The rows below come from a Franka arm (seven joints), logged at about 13 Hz.
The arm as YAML. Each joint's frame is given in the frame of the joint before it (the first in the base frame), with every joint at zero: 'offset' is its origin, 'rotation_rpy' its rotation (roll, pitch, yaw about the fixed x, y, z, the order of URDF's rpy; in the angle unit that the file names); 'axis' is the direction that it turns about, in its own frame. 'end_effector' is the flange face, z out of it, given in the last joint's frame.
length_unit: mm
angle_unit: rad
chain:
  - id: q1
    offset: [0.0, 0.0, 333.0]
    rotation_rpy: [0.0, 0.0, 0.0]
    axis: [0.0, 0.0, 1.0]
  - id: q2
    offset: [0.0, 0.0, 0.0]
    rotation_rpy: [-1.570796, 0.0, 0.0]
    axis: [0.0, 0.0, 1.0]
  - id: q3
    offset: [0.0, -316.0, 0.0]
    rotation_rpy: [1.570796, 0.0, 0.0]
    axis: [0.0, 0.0, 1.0]
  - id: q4
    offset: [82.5, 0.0, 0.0]
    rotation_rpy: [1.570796, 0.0, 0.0]
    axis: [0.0, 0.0, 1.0]
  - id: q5
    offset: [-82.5, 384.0, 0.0]
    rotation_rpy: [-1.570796, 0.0, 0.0]
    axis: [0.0, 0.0, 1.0]
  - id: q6
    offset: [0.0, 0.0, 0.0]
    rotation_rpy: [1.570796, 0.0, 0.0]
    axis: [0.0, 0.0, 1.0]
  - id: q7
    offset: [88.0, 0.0, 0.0]
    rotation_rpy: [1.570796, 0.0, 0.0]
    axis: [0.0, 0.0, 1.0]
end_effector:
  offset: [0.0, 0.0, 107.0]
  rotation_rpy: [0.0, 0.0, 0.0]
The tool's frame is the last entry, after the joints.
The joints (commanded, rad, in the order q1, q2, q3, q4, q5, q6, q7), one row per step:
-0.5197, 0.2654, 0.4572, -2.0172, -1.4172, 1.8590, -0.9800
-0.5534, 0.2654, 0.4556, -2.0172, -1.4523, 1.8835, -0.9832
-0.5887, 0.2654, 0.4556, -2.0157, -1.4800, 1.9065, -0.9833
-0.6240, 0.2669, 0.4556, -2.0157, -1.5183, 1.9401, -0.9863
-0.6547, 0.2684, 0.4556, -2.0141, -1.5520, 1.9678, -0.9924
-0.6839, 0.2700, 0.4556, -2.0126, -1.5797, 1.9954, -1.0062
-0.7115, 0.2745, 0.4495, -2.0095, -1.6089, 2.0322, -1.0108
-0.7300, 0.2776, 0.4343, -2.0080, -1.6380, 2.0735, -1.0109
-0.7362, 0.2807, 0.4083, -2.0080, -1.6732, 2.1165, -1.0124
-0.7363, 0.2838, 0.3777, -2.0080, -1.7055, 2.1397, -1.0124
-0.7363, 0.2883, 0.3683, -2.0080, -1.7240, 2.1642, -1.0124
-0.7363, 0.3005, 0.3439, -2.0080, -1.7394, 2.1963, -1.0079
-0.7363, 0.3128, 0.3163, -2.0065, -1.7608, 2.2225, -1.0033
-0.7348, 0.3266, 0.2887, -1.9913, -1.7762, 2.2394, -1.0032
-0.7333, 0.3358, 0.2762, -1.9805, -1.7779, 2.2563, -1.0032
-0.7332, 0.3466, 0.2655, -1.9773, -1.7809, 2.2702, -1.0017
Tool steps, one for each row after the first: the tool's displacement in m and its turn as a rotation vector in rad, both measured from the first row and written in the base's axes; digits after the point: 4 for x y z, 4 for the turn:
-0.0011, -0.0184, 0.0014, -0.0131, -0.0038, 0.0064
-0.0030, -0.0368, 0.0030, -0.0210, -0.0106, 0.0056
-0.0047, -0.0541, 0.0034, -0.0300, -0.0134, 0.0211
-0.0065, -0.0693, 0.0043, -0.0394, -0.0124, 0.0349
-0.0088, -0.0834, 0.0047, -0.0448, -0.0037, 0.0493
-0.0114, -0.0991, 0.0036, -0.0449, -0.0029, 0.0639
-0.0146, -0.1136, 0.0018, -0.0439, -0.0042, 0.0808
-0.0180, -0.1264, -0.0011, -0.0477, 0.0013, 0.1058
-0.0229, -0.1403, -0.0040, -0.0611, 0.0120, 0.1151
-0.0232, -0.1426, -0.0072, -0.0583, 0.0161, 0.1369
-0.0270, -0.1518, -0.0161, -0.0450, 0.0226, 0.1466
-0.0319, -0.1634, -0.0242, -0.0404, 0.0321, 0.1525
-0.0344, -0.1773, -0.0272, -0.0436, 0.0360, 0.1492
-0.0340, -0.1826, -0.0290, -0.0358, 0.0328, 0.1516
-0.0355, -0.1869, -0.0349, -0.0251, 0.0366, 0.1533

